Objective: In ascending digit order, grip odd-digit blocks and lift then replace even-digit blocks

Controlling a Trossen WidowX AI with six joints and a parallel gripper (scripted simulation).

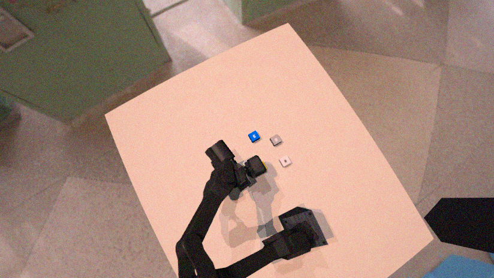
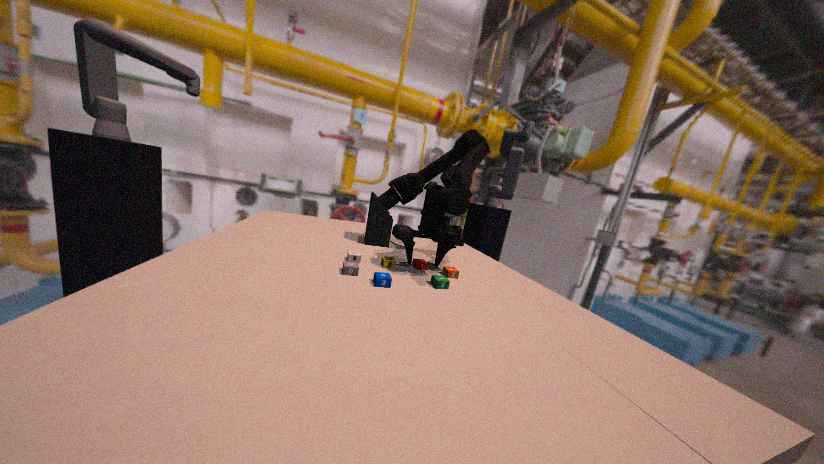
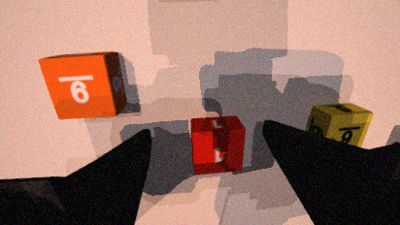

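My gripper tip is 10 mm past the red block. The rest, counted from my gripper tip: orange block: 60 mm to the left, 40 mm ahead; yellow block: 90 mm to the right, 20 mm behind; green block: 100 mm ahead.
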